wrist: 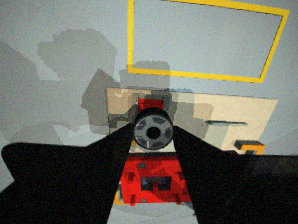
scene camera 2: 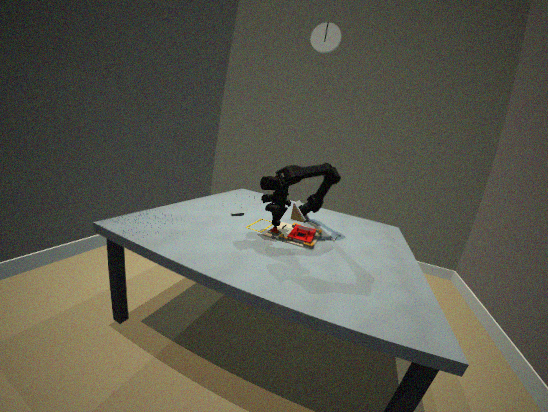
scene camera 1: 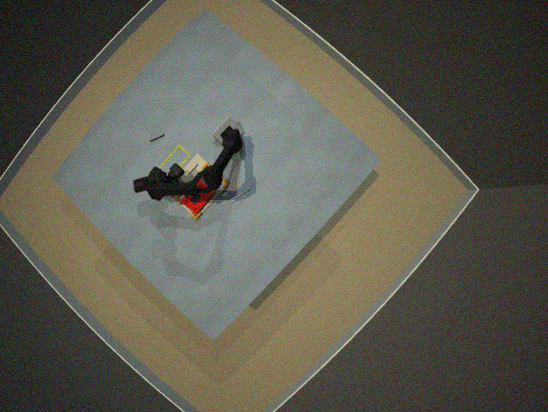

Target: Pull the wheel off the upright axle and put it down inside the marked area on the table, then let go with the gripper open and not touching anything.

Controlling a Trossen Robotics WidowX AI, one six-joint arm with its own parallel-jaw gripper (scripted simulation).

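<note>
A wheel [wrist: 150, 117] and a red plate [wrist: 150, 177] are visible. A beige base plate [scene camera 1: 197, 163] is visible too, appearing again in the wrist view [wrist: 229, 122]. Also visible: the gripper [wrist: 153, 128].
</note>
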